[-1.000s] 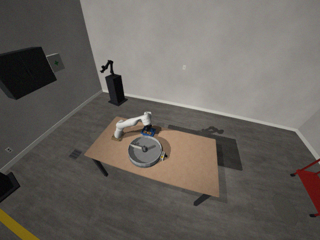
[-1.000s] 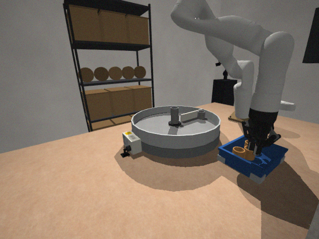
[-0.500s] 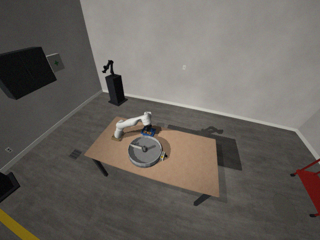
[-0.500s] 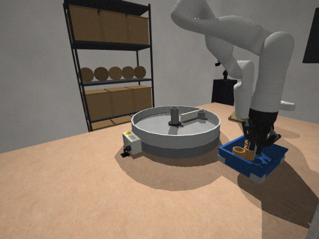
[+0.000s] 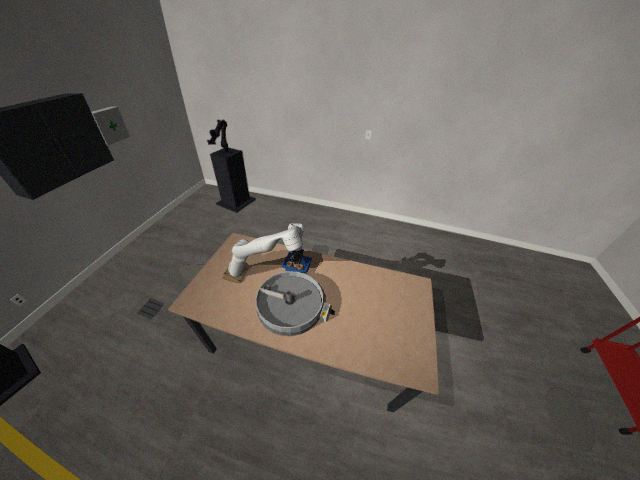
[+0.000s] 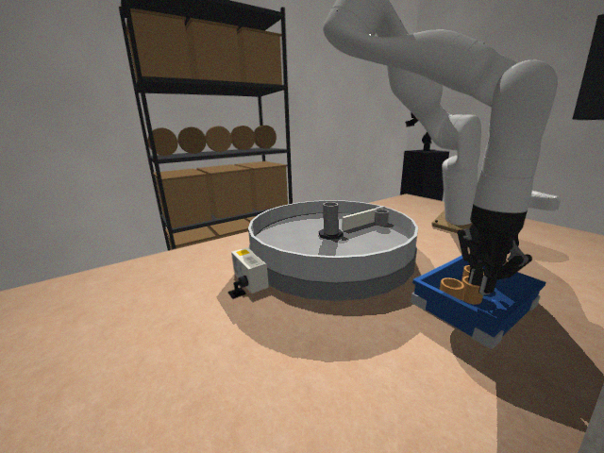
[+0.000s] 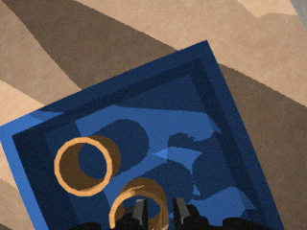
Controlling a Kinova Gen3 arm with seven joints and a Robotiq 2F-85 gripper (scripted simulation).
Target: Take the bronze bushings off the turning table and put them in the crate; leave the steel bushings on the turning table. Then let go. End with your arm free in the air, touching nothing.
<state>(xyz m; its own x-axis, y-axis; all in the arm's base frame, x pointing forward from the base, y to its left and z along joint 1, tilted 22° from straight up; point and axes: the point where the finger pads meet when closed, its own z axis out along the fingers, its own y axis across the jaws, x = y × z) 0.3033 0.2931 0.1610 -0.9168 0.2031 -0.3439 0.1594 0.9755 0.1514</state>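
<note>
My hand is 3 cm above the blue crate. From my hand the other things lie so: grey turning table: 32 cm to the right, 15 cm ahead.
</note>
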